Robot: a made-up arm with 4 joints.
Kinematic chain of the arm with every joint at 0, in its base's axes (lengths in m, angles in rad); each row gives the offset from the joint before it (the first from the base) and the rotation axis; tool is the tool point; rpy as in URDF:
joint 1: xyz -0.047 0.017 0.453 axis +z
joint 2: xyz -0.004 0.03 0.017 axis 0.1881 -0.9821 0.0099
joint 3: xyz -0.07 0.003 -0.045 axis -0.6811 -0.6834 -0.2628
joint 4: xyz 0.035 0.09 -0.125 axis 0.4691 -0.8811 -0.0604
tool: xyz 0.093 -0.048 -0.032 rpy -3.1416 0 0
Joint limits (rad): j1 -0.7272..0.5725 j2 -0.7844..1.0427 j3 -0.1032..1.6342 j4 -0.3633..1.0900
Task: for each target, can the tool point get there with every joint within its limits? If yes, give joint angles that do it. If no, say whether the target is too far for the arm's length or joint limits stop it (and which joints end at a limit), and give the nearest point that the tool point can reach.
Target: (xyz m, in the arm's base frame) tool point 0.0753 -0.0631 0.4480
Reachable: yes | joints -0.4074 0.4974 0.9168 0.0507
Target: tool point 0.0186 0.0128 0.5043
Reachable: yes | joints 0.1030 0.2656 1.3979 0.9557
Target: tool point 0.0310 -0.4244 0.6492
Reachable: no: too far | nearest point 0.0167 -0.1131 0.5184 | short by 0.338 m
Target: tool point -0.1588 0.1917 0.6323
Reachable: no: joint limits stop it (at a limit: joint 1, joint 2, joint 3, joint 4) | nearest point -0.0636 0.0142 0.5323 | short by 0.225 m
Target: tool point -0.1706 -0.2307 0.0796
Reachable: no: too far | nearest point -0.1367 -0.0282 0.2737 | short by 0.283 m
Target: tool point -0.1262 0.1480 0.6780
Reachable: no: joint limits stop it (at a limit: joint 1, joint 2, joint 3) | nearest point -0.0663 0.0050 0.5430 | short by 0.206 m
